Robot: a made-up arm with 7 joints.
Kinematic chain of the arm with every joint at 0, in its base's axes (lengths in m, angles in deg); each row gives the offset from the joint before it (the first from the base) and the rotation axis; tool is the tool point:
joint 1: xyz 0 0 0 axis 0 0.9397 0.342
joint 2: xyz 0 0 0 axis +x
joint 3: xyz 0 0 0 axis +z
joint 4: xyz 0.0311 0 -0.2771 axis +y
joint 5: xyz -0.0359 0 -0.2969 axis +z
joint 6: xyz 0 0 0 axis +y
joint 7: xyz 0 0 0 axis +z
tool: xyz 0 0 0
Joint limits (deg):
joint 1: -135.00..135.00
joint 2: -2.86..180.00
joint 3: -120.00..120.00
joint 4: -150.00..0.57
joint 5: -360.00..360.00
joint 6: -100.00..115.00
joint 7: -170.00..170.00
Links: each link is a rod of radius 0.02 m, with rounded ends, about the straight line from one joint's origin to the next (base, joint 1, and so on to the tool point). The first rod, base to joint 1, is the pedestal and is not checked.
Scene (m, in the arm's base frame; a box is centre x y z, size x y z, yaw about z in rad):
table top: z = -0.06
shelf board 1: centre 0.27 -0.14 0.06 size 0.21 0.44 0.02 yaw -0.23
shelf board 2: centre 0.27 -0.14 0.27 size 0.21 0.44 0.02 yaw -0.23
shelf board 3: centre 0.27 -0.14 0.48 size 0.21 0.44 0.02 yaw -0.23
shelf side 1: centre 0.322 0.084 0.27 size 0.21 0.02 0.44 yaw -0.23
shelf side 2: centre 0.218 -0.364 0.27 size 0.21 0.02 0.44 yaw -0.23
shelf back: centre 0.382 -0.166 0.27 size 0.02 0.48 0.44 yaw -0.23
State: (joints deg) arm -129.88 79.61 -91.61 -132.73 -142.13 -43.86 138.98
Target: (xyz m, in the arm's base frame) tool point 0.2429 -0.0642 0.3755
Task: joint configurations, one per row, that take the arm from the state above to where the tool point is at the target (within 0.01 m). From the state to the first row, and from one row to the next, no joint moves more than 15 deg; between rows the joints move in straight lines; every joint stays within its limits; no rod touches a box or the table.
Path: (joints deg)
1: -119.58 94.26 -76.87 -134.95 -136.95 -45.58 132.99
2: -109.28 108.92 -62.13 -137.17 -131.77 -47.31 126.99
3: -98.98 123.57 -47.40 -139.39 -126.59 -49.03 121.00
4: -88.68 138.22 -32.66 -141.61 -121.41 -50.75 115.01
5: -76.21 145.19 -26.04 -133.09 -124.86 -49.60 119.00
6: -63.75 152.15 -19.41 -124.57 -128.32 -48.45 123.00
7: -51.29 159.11 -12.79 -116.06 -131.77 -47.31 126.99
8: -38.82 166.07 -6.16 -107.54 -135.22 -46.16 130.99
9: -26.36 173.04 0.46 -99.02 -138.68 -45.01 134.98
10: -13.89 180.00 7.09 -90.50 -142.13 -43.86 138.98

